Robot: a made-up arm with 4 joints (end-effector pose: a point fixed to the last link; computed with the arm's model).
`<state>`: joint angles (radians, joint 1 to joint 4).
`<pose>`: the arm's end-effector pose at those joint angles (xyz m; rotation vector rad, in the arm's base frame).
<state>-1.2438 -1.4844 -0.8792 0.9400</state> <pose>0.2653 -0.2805 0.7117 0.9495 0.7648 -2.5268</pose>
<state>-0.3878 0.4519 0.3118 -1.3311</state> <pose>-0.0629 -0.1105 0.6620 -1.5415 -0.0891 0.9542</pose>
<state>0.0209 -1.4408 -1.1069 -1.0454</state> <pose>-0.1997 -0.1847 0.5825 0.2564 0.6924 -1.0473</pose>
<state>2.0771 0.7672 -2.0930 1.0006</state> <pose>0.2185 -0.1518 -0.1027 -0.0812 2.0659 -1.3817</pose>
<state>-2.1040 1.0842 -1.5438 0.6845</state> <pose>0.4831 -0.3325 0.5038 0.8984 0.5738 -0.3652</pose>
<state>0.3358 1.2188 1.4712 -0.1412</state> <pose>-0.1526 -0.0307 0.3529 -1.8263 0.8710 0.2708</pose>
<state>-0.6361 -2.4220 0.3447 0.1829</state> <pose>0.0010 -0.2484 0.5913 2.4401 1.1447 -0.9042</pose>
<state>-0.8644 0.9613 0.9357 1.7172</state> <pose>0.1328 -0.2004 0.6663 0.1461 1.5730 -0.3094</pose>
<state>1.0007 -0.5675 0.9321 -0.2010</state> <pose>-0.2076 -0.0643 0.2335 -0.3557 -0.3606 0.5514</pose>
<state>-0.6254 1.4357 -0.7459 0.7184</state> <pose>-0.0257 -0.2327 0.6853 0.1256 -0.3295 0.4954</pose>
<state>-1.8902 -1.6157 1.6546 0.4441</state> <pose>0.4503 -0.2315 0.4108 -2.2877 -1.6454 0.0407</pose>
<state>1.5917 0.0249 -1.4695 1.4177</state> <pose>-0.0037 -0.0713 -0.1000 1.4855 -2.3667 1.3118</pose>
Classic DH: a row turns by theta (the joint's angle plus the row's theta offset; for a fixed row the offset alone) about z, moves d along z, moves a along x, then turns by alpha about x. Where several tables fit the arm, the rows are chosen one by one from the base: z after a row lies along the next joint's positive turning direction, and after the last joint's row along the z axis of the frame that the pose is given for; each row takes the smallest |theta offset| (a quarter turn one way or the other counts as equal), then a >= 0, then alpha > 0; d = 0 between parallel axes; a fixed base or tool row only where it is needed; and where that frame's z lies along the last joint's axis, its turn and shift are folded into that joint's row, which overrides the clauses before.
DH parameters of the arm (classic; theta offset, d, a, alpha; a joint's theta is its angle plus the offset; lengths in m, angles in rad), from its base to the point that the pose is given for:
base (fixed): -0.194 0.3039 0.1882 1.7306
joint 1: 1.2174 -0.0557 0.1028 -1.089
joint 2: -0.4411 0.408 -0.0321 -1.3517
joint 3: -0.1613 0.0461 0.0452 -1.8825
joint 4: 0.8112 -0.0142 0.0254 1.752
tool (fixed): 1.3957 0.0343 0 0

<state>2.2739 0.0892 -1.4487 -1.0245</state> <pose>0.2577 -0.0714 -0.1786 -0.5912 2.4972 1.6241</pose>
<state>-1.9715 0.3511 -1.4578 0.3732</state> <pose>0.4859 -0.2965 0.5767 0.2782 0.7609 -0.7834</pose>
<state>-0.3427 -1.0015 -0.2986 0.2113</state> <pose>-0.0792 -0.2381 0.6376 1.0973 0.5813 -0.7132</pose>
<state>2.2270 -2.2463 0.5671 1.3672</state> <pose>0.1971 -0.1414 -0.0813 1.3508 0.4334 1.8737</pose>
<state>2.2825 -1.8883 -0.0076 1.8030</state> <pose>0.2080 -0.1316 -0.1225 2.0231 0.3811 1.8542</pose>
